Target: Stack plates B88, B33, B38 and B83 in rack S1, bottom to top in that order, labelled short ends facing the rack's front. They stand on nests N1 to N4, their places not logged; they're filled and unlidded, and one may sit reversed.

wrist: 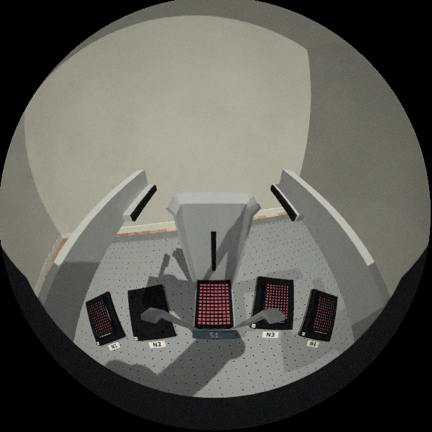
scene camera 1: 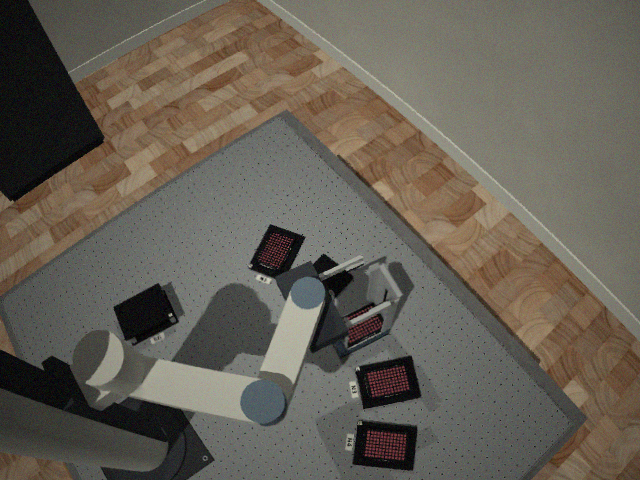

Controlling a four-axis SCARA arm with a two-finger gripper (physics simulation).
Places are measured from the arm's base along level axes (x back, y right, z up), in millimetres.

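Pixels of known places: gripper, between the fingertips: (scene camera 1: 375, 280); arm's base, origin of its link: (scene camera 1: 146, 446).
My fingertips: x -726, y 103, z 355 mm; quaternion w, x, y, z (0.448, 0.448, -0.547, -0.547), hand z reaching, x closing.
Ahead of a thing's pixels: the offset from my fingertips to its top centre. "spot": to the spot under its first point. Level surfaces: height alone.
Rack S1 @[spot: dx -39, dy +17, dz -49 mm] (scene camera 1: 391, 284) (wrist: 200, 220) holds one filled plate, B88 @[dx +24, dy -5, dz -276 mm] (scene camera 1: 364, 326) (wrist: 214, 305), low between its walls; its label is not readable from here. My gripper (scene camera 1: 356, 289) (wrist: 213, 176) is open and empty, raised above the rack, its two long fingers spread either side. Nest N2 @[dx +23, dy -191, dz -320 mm] (scene camera 1: 338, 283) (wrist: 150, 315) is black and bare, partly hidden by the gripper in the scene view. Filled red-welled plates stand on N1 @[dx +65, dy -363, dz -316 mm] (scene camera 1: 276, 250) (wrist: 102, 317), N3 @[dx +62, dy +164, dz -316 mm] (scene camera 1: 387, 382) (wrist: 276, 300) and N4 @[dx +182, dy +297, dz -316 mm] (scene camera 1: 385, 444) (wrist: 324, 312). Their labels are too small to read.
A black flat block @[dx +511, dy -430, dz -272 mm] (scene camera 1: 145, 312) lies on the perforated grey table @[dz -342 mm] (scene camera 1: 206, 206) at the left, with a small white tag beside it. The rack's tall back wall rises beyond B88. N2 and N3 flank the rack closely. A large black box (scene camera 1: 41, 103) stands off the table.
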